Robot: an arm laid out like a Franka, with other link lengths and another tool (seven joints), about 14 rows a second.
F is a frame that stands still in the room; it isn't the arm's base.
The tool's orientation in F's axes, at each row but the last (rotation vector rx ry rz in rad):
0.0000 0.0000 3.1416
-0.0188 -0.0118 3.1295
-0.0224 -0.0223 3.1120
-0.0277 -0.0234 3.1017
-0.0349 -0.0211 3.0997
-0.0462 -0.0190 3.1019
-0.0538 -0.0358 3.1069
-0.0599 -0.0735 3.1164
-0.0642 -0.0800 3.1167
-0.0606 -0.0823 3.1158
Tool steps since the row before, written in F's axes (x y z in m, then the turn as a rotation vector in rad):
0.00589 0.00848 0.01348 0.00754 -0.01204 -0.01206
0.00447 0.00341 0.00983 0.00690 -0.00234 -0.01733
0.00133 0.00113 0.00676 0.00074 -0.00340 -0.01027
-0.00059 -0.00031 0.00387 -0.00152 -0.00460 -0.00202
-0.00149 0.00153 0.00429 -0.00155 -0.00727 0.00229
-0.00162 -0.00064 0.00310 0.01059 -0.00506 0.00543
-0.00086 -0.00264 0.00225 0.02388 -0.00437 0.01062
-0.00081 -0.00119 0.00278 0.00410 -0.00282 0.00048
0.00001 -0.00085 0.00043 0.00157 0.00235 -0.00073
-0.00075 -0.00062 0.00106 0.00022 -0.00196 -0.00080
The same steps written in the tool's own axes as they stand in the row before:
-0.00589 -0.00848 0.01348 -0.00754 0.01204 -0.01206
-0.00455 -0.00354 0.00975 -0.00672 0.00239 -0.01739
-0.00139 -0.00127 0.00672 -0.00069 0.00353 -0.01023
0.00051 0.00027 0.00388 0.00137 0.00469 -0.00192
0.00146 -0.00153 0.00430 0.00119 0.00730 0.00242
0.00150 0.00066 0.00315 -0.01094 0.00457 0.00517
0.00069 0.00261 0.00234 -0.02437 0.00331 0.00987
0.00067 0.00107 0.00286 -0.00418 0.00270 0.00045
-0.00005 0.00083 0.00047 -0.00148 -0.00234 -0.00091
0.00069 0.00058 0.00112 -0.00024 0.00199 -0.00070

